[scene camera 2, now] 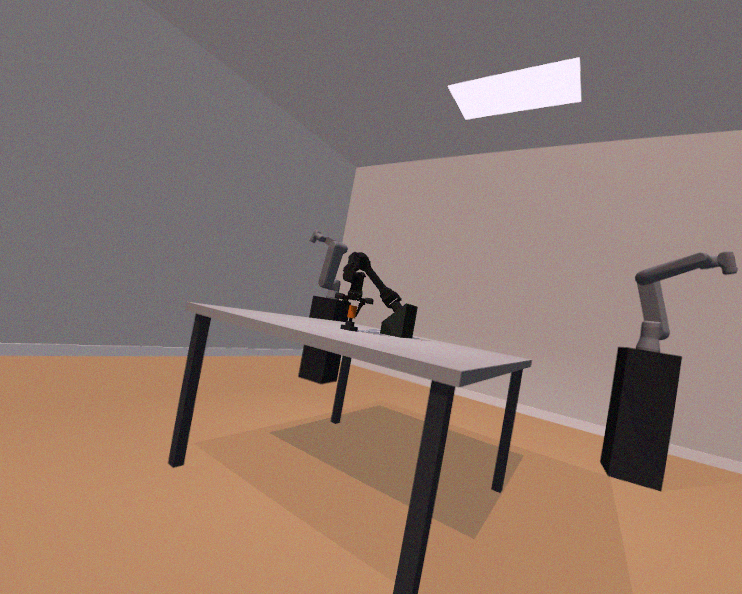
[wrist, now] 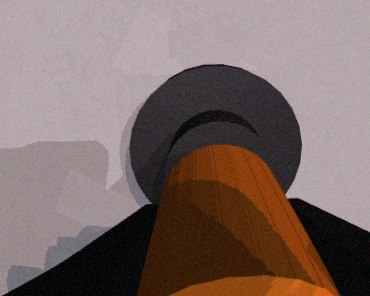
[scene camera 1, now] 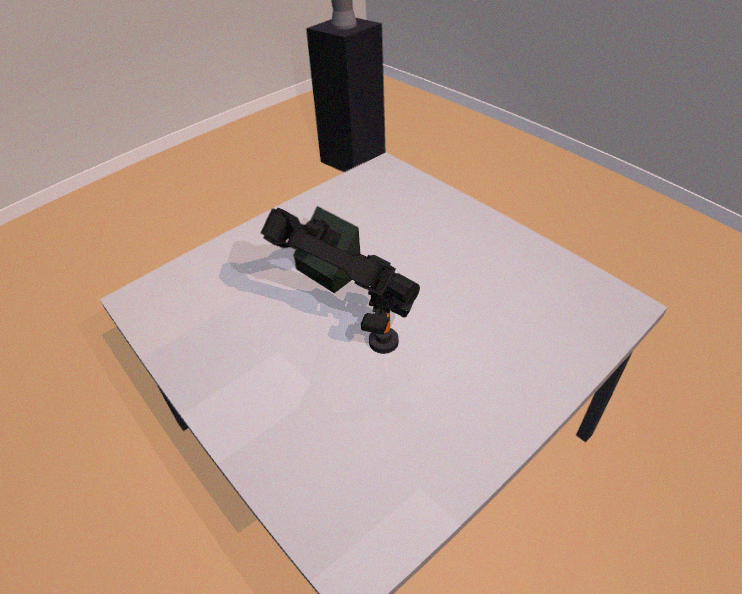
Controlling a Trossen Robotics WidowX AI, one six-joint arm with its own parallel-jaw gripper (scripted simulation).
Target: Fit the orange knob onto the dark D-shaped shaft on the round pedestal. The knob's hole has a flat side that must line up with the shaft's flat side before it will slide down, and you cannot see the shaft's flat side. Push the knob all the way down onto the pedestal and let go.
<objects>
my gripper: holds an orange knob [wrist: 222, 216]
</objects>
